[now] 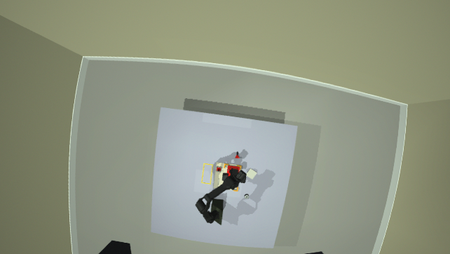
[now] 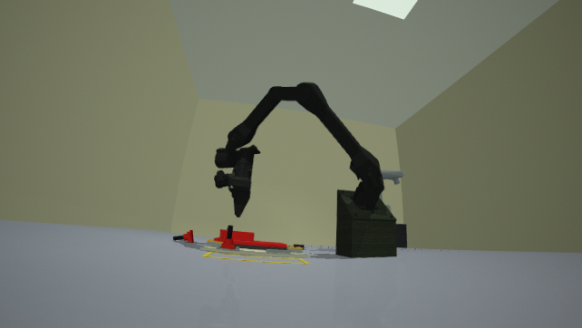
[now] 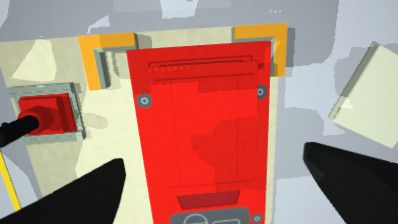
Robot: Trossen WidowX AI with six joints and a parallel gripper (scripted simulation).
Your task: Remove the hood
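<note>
My gripper tip is now 1 cm past the red hood and 5 cm above it. The rest, counted from my gripper tip: white square piece: 2 cm behind, 17 cm to the right, 9 cm below; then ring: 24 cm behind, 13 cm to the right, 8 cm below.
</note>
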